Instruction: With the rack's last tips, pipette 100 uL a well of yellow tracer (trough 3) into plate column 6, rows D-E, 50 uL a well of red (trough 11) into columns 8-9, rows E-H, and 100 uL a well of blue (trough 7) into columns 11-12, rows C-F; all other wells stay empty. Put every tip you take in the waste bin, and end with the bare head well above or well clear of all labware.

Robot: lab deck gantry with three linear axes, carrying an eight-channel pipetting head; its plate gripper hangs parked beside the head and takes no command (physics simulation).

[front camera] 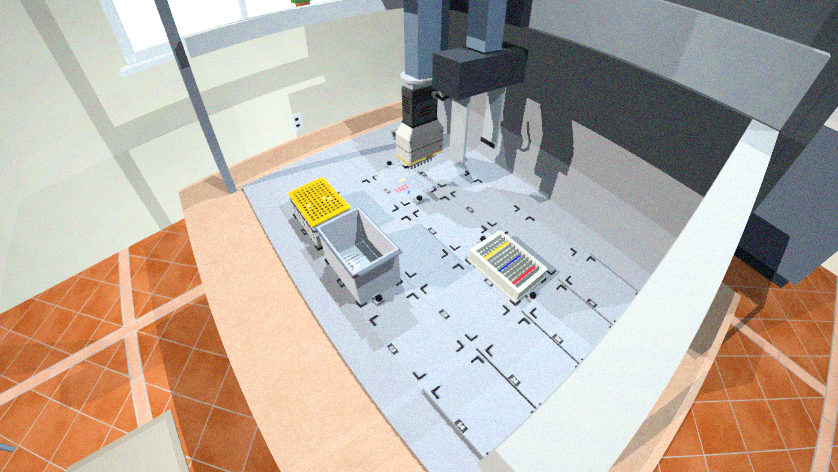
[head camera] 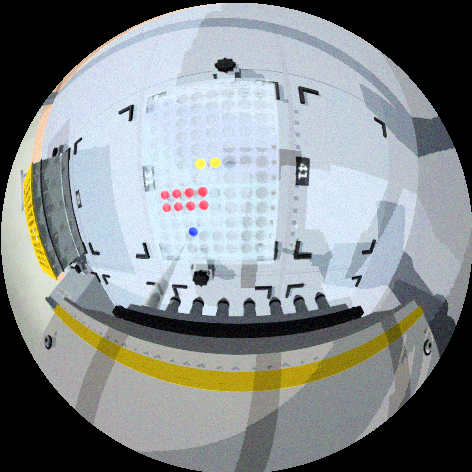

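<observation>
The pipetting head [front camera: 418, 137] [head camera: 240, 345] stands above the deck beside the clear plate [head camera: 273, 125]. In the head view a pale tip [head camera: 167, 279] is on the leftmost nozzle, its end over the plate's lower edge; the other nozzles are bare. The plate holds two yellow wells [head camera: 214, 162], two rows of red wells [head camera: 189, 192] [front camera: 401, 188] and one blue well [head camera: 193, 231]. The trough block [front camera: 476, 262] holds yellow, blue and red strips. The yellow tip rack [front camera: 299, 191] [head camera: 31, 210] shows a few pale tips. The waste bin [front camera: 380, 280] has pale tips inside. The parked gripper [front camera: 473, 150] is open and empty.
A dark carriage box [front camera: 480, 73] hangs beside the head, above the gripper's paddles. Black clamp knobs [head camera: 201, 278] [head camera: 225, 64] stand at two ends of the plate. The bin stands next to the tip rack. A tall wall stands along the deck's back.
</observation>
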